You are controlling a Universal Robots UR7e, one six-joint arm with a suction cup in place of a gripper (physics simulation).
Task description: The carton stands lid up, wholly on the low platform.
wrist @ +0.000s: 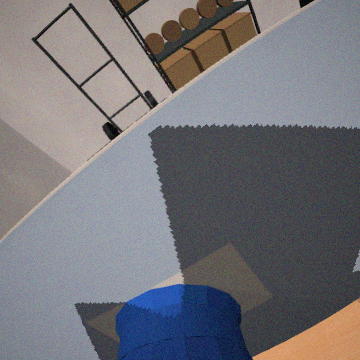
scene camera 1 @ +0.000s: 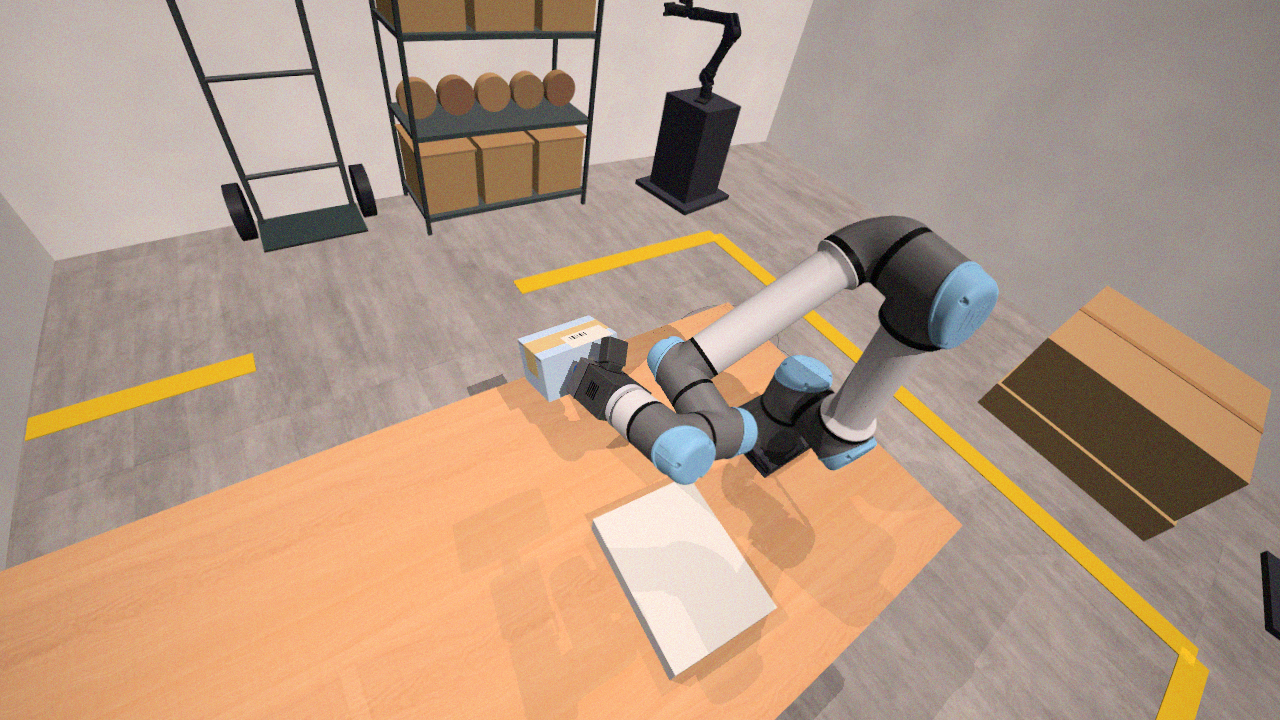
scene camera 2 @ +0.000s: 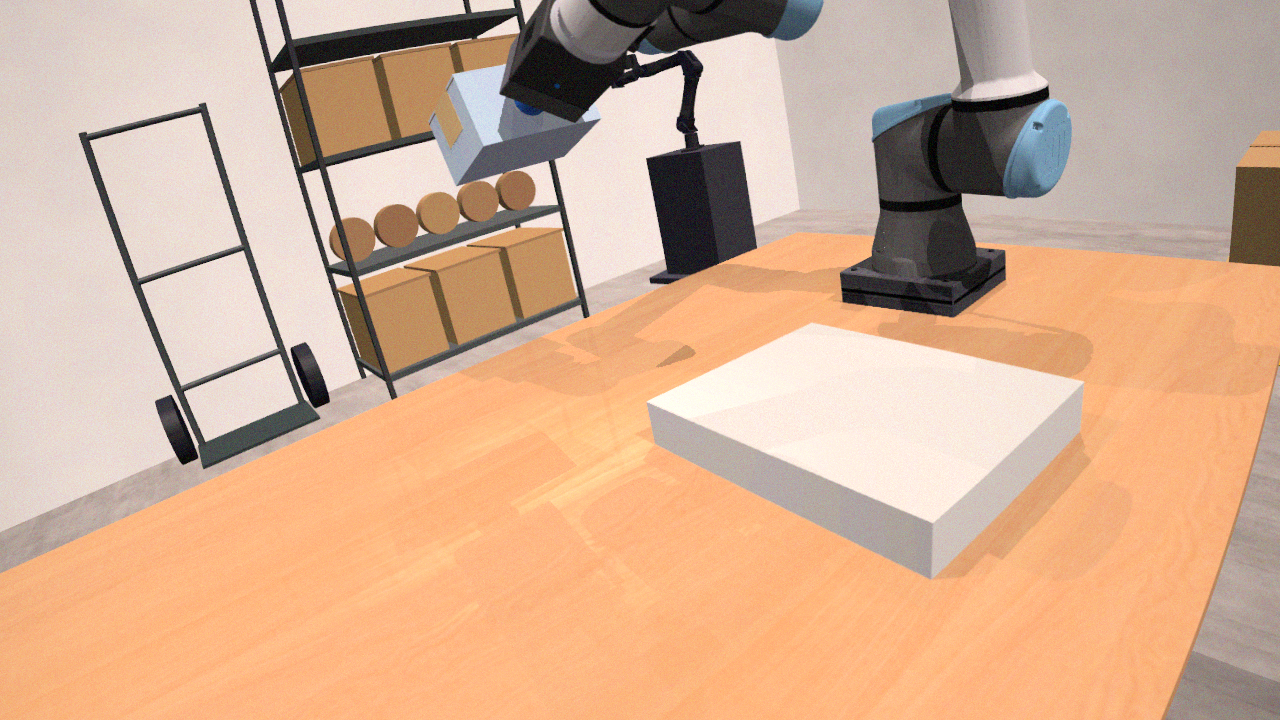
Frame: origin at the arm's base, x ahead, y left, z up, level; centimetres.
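Seen in the pictures: hand at its tool point: [wrist: 175,289] [scene camera 2: 525,106]; arm's base at its link origin: [scene camera 1: 770,426] [scene camera 2: 923,260].
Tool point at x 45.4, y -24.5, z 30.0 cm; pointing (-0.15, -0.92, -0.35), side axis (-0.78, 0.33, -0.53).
Offsets run from my tool point to a thing's top centre. Level surfaces: height alone.
The pale blue carton @[dx -0.9, dy -3.6, dz +4.9 cm] [scene camera 1: 547,368] [scene camera 2: 483,120] [wrist: 115,215] hangs tilted in the air beyond the table's far edge in the scene camera 1 view. Its face with a tan tape strip and barcode label is turned upward at a slant there. My suction gripper [scene camera 1: 590,386] [scene camera 2: 529,107] [wrist: 180,310] is slanted and holds the carton by another broad face, with its blue cup against it. In the wrist view that face fills much of the picture, with a tan patch beside the cup. The low white platform @[dx -2.3, dy +33.0, dz -29.8 cm] [scene camera 1: 680,582] [scene camera 2: 868,411] lies flat on the table, apart from the carton, with nothing on it.
The wooden table @[dz -34.6 cm] [scene camera 1: 295,555] [scene camera 2: 313,555] carries the platform and the arm's base [scene camera 1: 776,452] [scene camera 2: 921,286]. A hand truck [scene camera 1: 313,228] [scene camera 2: 259,434], a shelf rack [scene camera 1: 492,120] and a black pedestal with a small arm [scene camera 1: 693,143] [scene camera 2: 702,210] stand behind. A large cardboard box [scene camera 1: 1136,402] stands at right.
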